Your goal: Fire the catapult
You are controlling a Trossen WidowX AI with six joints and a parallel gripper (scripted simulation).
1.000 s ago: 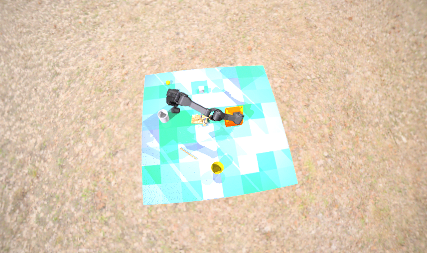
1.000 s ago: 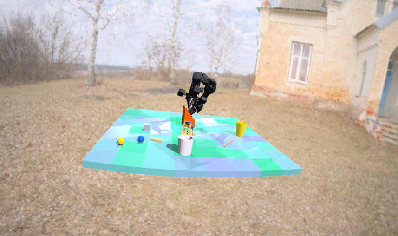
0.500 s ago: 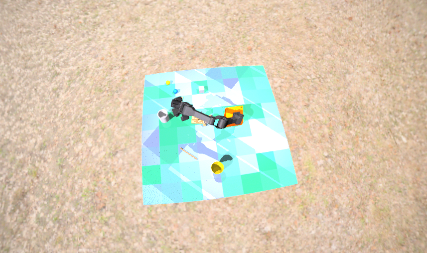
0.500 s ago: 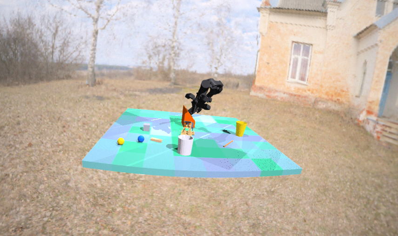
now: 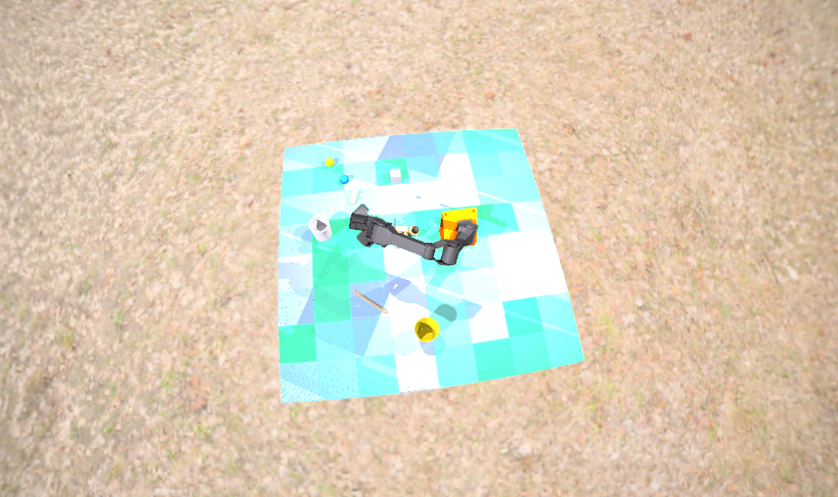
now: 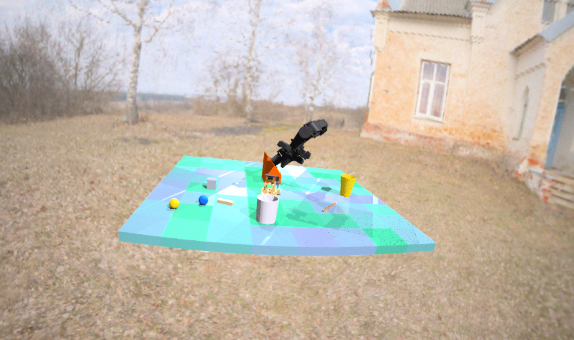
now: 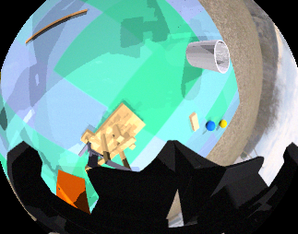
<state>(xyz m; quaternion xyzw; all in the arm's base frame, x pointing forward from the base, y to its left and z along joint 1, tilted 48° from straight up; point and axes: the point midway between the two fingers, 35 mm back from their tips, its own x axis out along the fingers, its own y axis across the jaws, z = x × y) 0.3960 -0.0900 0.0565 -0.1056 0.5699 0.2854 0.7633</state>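
Right now my gripper tip is 200 mm past the black ball, 10 mm to the left of it and 120 mm above it. The rest, counted from my gripper tip: wooden catapult 130 mm behind, 130 mm below; then white mug 220 mm ahead, 90 mm to the right, 150 mm below; then small wooden block 60 mm ahead, 260 mm to the right, 170 mm below.
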